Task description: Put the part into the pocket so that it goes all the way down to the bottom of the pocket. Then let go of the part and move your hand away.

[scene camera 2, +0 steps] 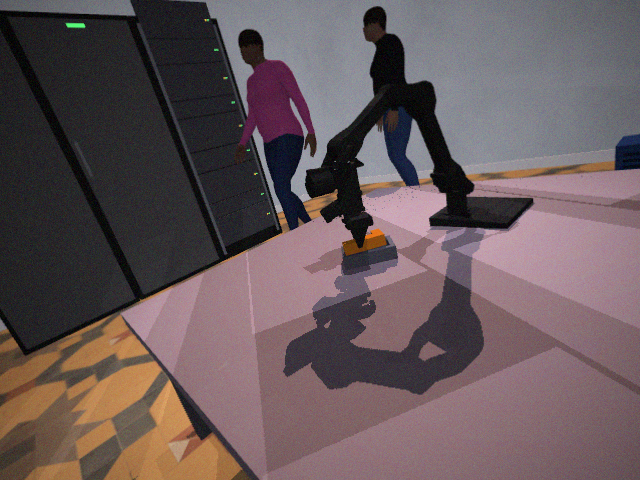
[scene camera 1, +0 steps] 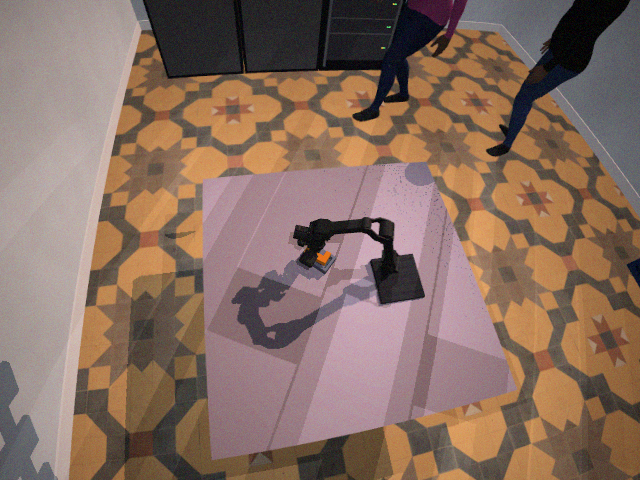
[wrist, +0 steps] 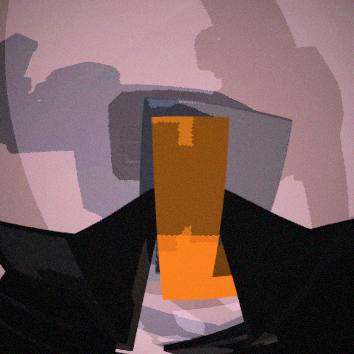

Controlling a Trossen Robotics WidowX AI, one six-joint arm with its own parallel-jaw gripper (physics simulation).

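Seen in the pictures: gripper, fingertip midpoint: (scene camera 2: 359, 245) (scene camera 1: 313, 255) (wrist: 186, 195); arm's base, link origin: (scene camera 2: 457, 211) (scene camera 1: 387, 268) (wrist: 248, 342).
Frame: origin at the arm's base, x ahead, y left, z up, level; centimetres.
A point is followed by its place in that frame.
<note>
The orange part (scene camera 1: 324, 257) @(x 27.6, y -13.2, z 4.2 cm) (scene camera 2: 375, 238) @(x 30.0, y -12.3, z 3.7 cm) (wrist: 190, 170) @(x 33.0, y -18.1, z 4.2 cm) is held between the fingers of my gripper (scene camera 1: 310, 258) @(x 31.7, y -16.6, z 2.4 cm) (scene camera 2: 360, 243) @(x 31.7, y -16.6, z 2.4 cm) (wrist: 186, 195) @(x 31.7, y -16.6, z 2.4 cm), which is shut on it. The pocket is in a blue-grey block (scene camera 1: 325, 267) @(x 28.2, y -9.5, z 1.2 cm) (scene camera 2: 382, 254) @(x 31.0, y -10.7, z -0.3 cm) (wrist: 257, 150) @(x 30.0, y -21.0, z 1.2 cm) on the table. In the second scene view, the part stands above the block's near wall, and its lower edge is hidden behind that wall. In the wrist view, the part covers much of the block, whose grey wall shows wider on the right than on the left. The pocket's floor is hidden, so the part's depth cannot be told.
The arm's black base plate (scene camera 1: 398, 286) @(x -1.2, y 9.8, z -0.7 cm) (scene camera 2: 485, 212) @(x 1.2, y 8.0, z -0.5 cm) stands on the pink table (scene camera 1: 361, 372) @(x 30.2, y 38.2, z -2.4 cm) (scene camera 2: 206, 361) @(x 75.6, y -27.2, z -2.4 cm), to the right of the block. The arm arches above the table between base and block. Two people and dark cabinets (scene camera 1: 281, 36) (scene camera 2: 93, 129) stand beyond the table.
</note>
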